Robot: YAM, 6 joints.
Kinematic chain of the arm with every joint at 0, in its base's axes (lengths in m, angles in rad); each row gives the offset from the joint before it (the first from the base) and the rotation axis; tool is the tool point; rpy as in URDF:
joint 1: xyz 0 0 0.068 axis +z
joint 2: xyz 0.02 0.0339 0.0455 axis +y
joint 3: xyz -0.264 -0.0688 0 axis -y
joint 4: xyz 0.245 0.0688 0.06 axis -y
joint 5: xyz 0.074 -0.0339 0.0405 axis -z
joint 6: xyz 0.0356 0 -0.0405 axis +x
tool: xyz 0 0 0 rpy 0 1.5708 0
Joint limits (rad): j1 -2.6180..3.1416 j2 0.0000..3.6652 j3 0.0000..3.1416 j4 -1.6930..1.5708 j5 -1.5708..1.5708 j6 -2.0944..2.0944
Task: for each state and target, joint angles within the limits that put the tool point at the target. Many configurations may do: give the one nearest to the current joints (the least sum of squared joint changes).
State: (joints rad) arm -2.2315 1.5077 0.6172 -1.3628 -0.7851 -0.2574
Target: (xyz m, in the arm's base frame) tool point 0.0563 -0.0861 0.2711
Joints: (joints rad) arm -1.2853 0.9415 0.8460 -1.6445 -0.9905 -0.2574
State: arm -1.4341 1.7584 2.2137 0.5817 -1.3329 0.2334
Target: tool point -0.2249 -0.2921 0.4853
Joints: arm -2.3227 1.7124 1.7480 0.5219 -1.4316 0.2334
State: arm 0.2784 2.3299 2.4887 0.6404 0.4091 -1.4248
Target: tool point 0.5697 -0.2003 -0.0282
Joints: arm -0.3153 3.0862 2.3105 0.5144 0.3965 -1.4248
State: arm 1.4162 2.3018 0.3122 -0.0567 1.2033 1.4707
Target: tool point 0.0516 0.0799 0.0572
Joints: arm 1.3789 1.7535 0.1604 -0.4346 1.4697 1.4707
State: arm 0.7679 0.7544 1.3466 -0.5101 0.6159 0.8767
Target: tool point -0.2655 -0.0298 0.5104
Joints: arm 0.0426 0.2118 1.8038 -0.3812 0.5453 0.8767
